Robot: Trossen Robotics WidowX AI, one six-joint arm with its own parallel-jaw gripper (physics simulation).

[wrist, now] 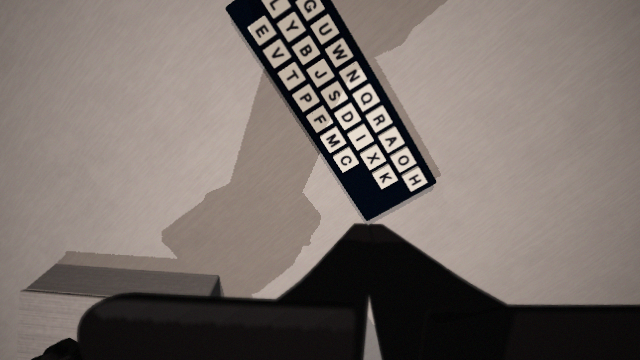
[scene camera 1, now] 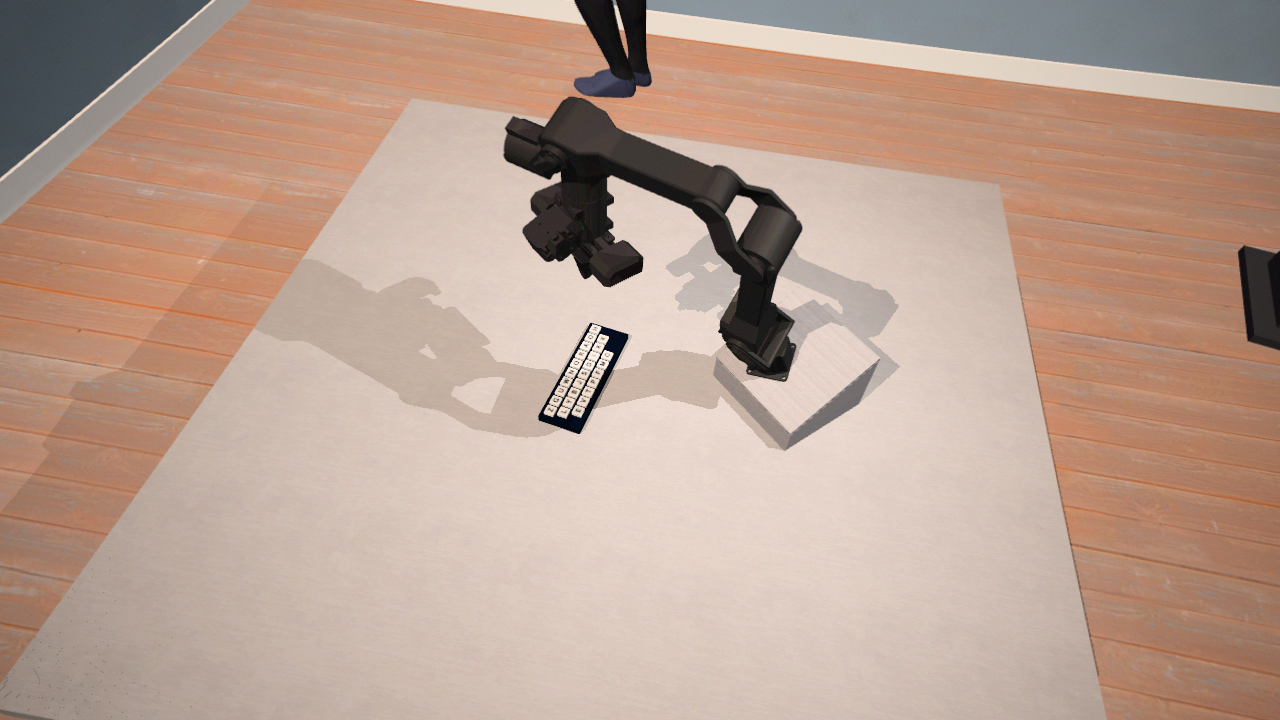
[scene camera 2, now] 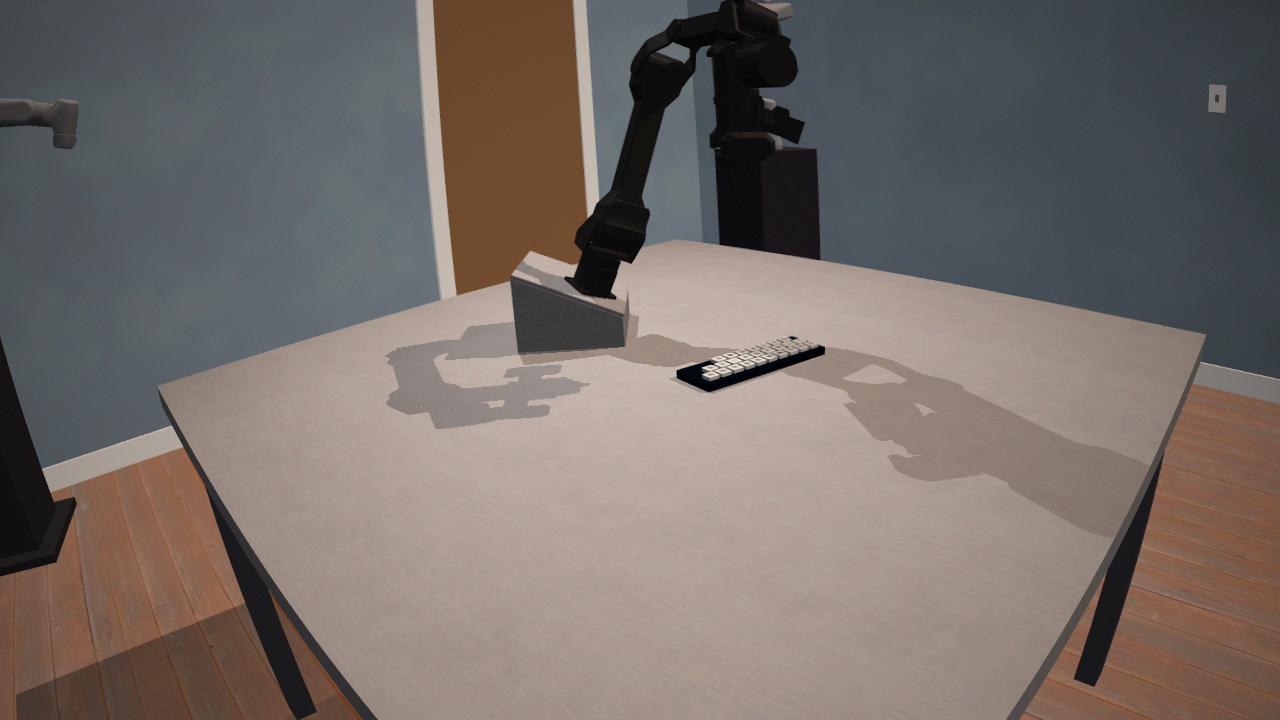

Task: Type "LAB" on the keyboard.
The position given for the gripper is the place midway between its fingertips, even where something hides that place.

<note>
In view: the gripper (scene camera 1: 586, 276) and a dark keyboard (scene camera 2: 693, 374).
The gripper also shows in the wrist view (wrist: 367, 238) and in scene camera 2 (scene camera 2: 742, 206). The dark keyboard shows as well in the wrist view (wrist: 371, 200).
</note>
